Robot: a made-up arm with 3 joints. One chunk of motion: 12 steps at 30 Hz.
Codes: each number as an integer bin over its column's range. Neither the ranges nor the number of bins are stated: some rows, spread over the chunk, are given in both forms.
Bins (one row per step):
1: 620 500 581
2: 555 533 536
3: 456 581 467
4: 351 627 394
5: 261 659 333
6: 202 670 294
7: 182 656 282
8: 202 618 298
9: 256 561 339
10: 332 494 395
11: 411 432 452
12: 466 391 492
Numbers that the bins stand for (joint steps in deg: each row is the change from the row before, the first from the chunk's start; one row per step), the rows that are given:
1: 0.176 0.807 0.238
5: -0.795 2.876 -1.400
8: -0.954 2.342 -1.631
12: -0.241 -0.612 -0.350
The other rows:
2: 0.000 1.236 -0.059
3: -0.268 1.861 -0.515
4: -0.551 2.459 -0.997
6: -0.954 3.019 -1.658
7: -1.008 2.837 -1.737
9: -0.808 1.600 -1.360
10: -0.603 0.728 -0.990
11: -0.389 -0.078 -0.614

